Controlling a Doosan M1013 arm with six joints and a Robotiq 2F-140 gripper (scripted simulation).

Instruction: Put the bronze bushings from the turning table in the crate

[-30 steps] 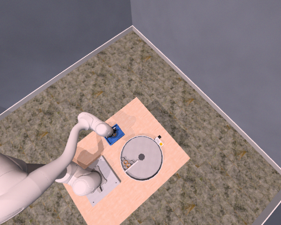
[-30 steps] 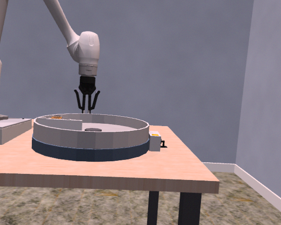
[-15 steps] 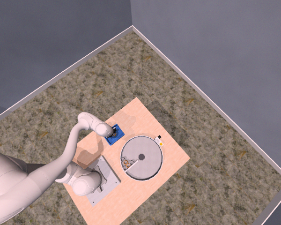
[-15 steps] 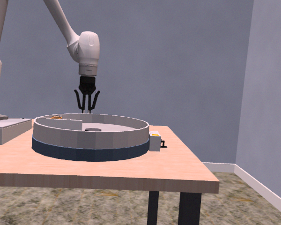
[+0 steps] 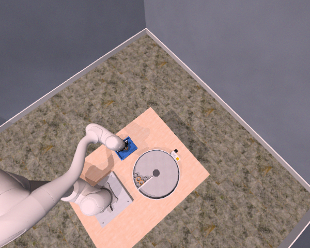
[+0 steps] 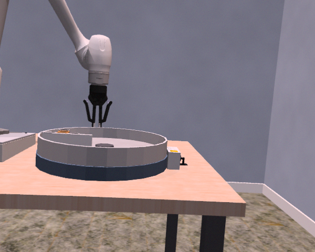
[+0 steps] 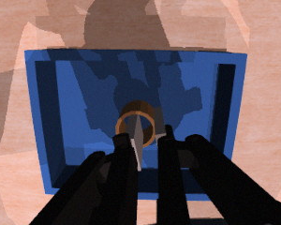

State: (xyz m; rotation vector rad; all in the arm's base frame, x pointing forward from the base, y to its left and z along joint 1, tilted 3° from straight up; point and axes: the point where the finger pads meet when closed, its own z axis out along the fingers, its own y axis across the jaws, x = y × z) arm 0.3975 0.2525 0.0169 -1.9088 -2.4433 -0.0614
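The blue crate lies 30 mm below my hand and 10 mm behind it. The rest, counted from my hand: turning table: 360 mm to the right, 90 mm ahead, 10 mm below.
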